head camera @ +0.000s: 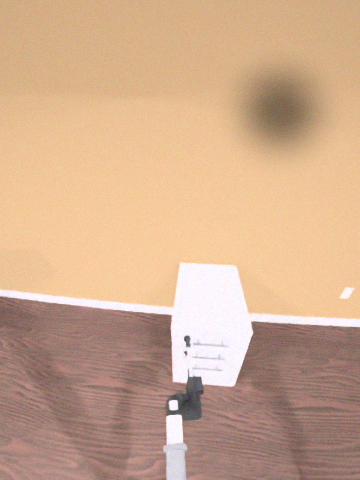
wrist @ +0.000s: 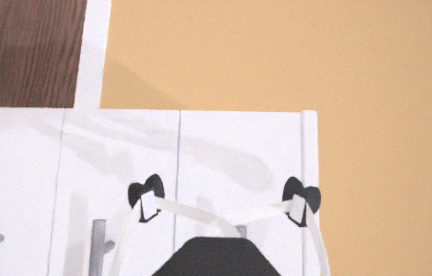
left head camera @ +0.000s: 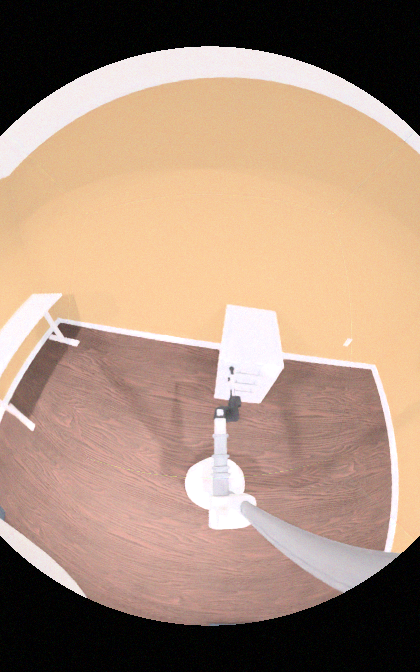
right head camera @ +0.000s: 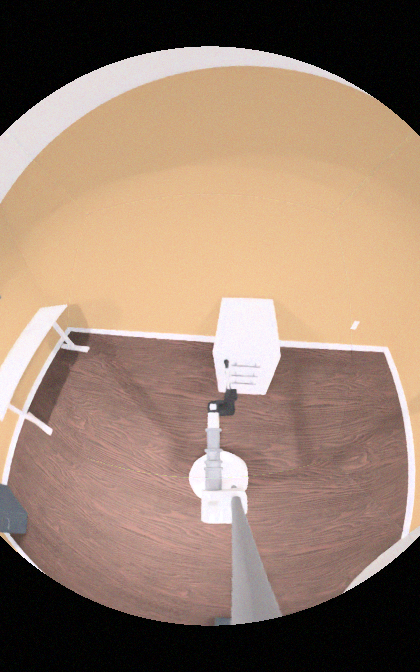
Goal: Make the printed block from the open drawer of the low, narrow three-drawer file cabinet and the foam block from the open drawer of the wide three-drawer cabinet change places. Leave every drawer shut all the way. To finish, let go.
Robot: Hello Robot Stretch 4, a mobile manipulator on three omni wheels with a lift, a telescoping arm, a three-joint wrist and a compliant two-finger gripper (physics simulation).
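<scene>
A white three-drawer cabinet stands against the wall with its three drawers looking shut. Whether it is the wide one is not certain. My gripper is open, its fingers wide apart with nothing between them, in front of the left part of the cabinet's top drawer front. In the wrist view the middle drawer's bar handle shows left of the fingers, and the top handle is mostly hidden behind the gripper. The printed block and the foam block do not show.
A white table stands along the left wall. A dark grey box-like piece is at the lower left edge in the right head view. A pale surface cuts into the lower edges. The wall is behind the cabinet.
</scene>
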